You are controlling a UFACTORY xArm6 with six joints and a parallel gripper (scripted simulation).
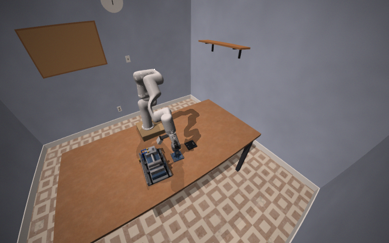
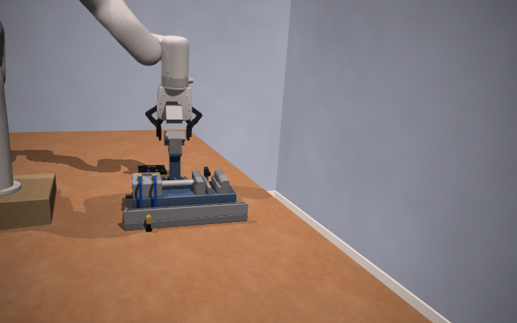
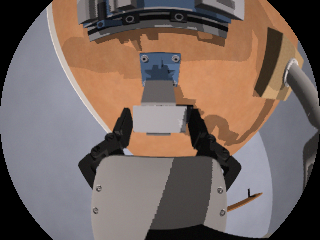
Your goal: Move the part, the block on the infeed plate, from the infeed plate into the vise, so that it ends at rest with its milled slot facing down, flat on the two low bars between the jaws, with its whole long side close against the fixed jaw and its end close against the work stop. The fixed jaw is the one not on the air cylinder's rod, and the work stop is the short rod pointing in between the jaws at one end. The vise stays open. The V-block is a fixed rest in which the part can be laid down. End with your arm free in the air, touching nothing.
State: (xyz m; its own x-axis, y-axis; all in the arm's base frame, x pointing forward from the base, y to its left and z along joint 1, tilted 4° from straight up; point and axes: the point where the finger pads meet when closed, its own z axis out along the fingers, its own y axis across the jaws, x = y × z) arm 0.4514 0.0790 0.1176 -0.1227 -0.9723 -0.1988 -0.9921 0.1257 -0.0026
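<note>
Now: hand 10 mm above the part. From my hand the other things lie so: white cylinder rod: 30 mm behind, 190 mm to the right, 90 mm below; post: 110 mm below; black work stop: 60 mm ahead, 150 mm to the right, 80 mm below.
</note>
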